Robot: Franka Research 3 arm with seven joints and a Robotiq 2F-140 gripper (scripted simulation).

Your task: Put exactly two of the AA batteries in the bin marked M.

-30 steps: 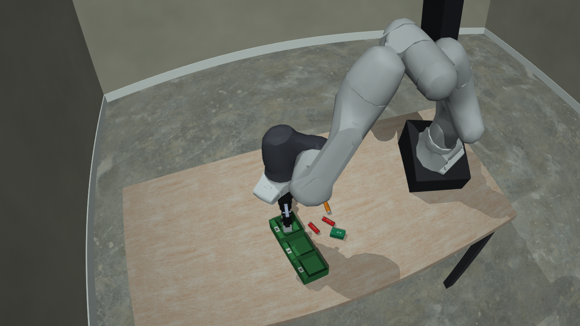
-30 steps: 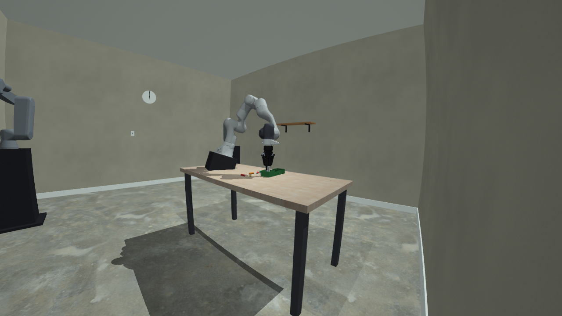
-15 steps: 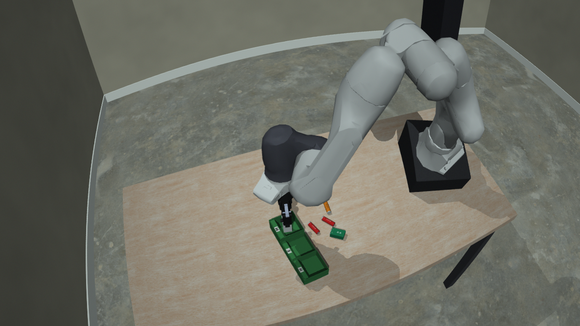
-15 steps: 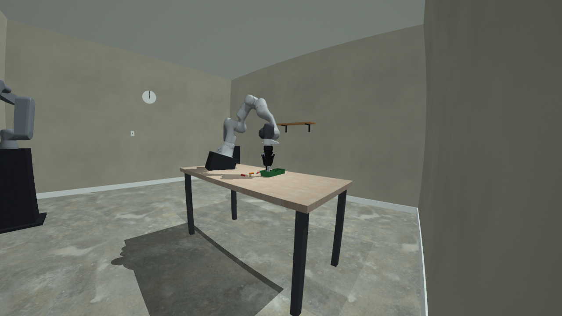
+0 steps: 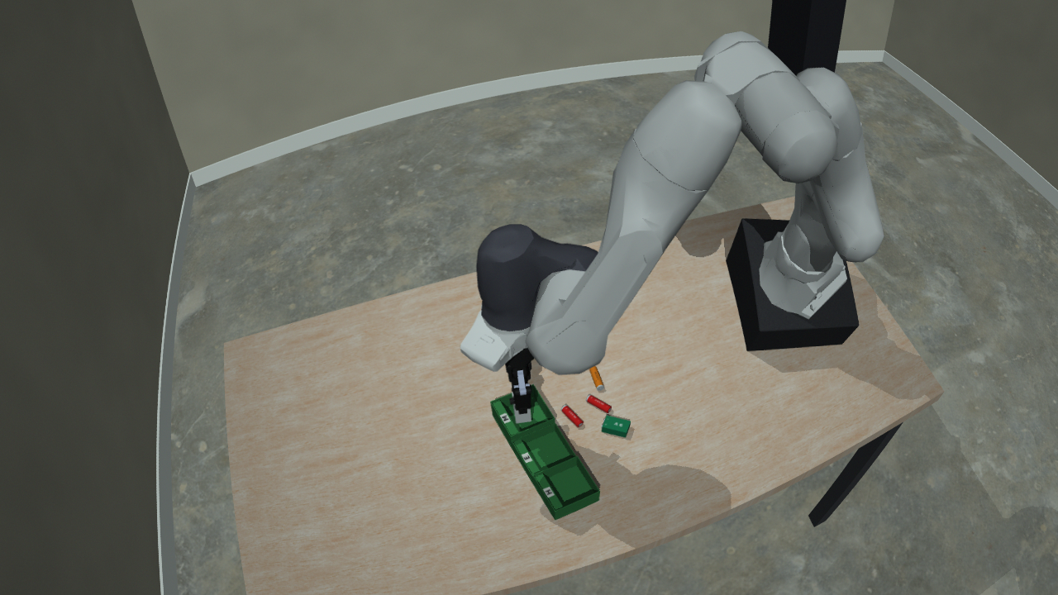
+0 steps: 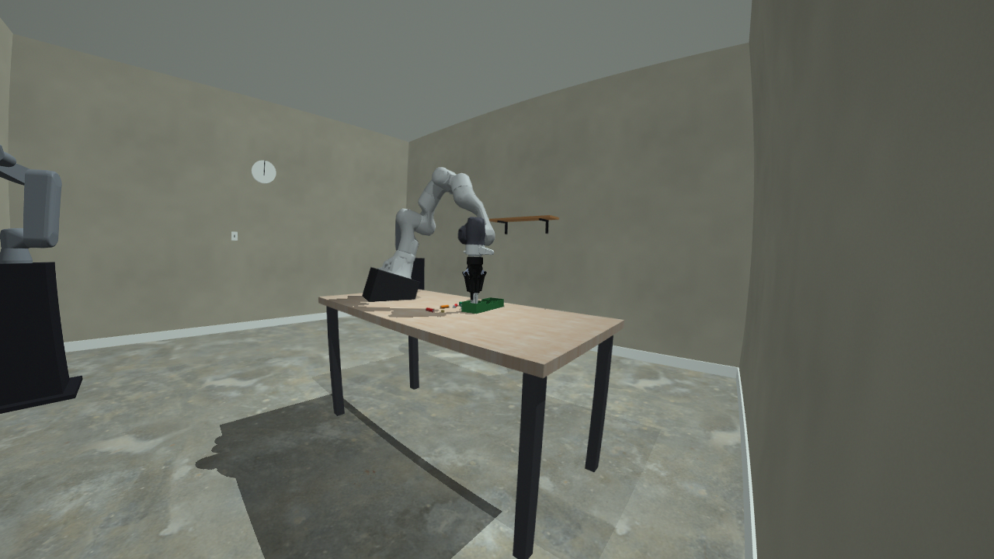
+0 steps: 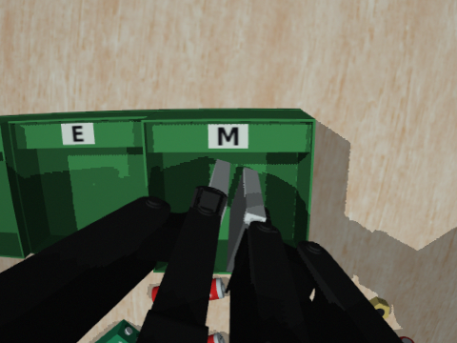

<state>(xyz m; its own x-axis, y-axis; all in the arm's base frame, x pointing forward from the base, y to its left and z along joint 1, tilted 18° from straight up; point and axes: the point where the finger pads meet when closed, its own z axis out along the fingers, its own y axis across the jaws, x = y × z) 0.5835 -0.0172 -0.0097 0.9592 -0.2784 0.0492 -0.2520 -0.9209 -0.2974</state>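
Now: hand 8 cm to the right of the bin marked M and 3 cm above it. Round my hand: small green block battery (14 cm behind, 8 cm to the left, 5 cm below); then small brass nut (11 cm to the right, 10 cm behind, 5 cm below); then red AA battery (8 cm behind, 5 cm below, 3 cm to the left).
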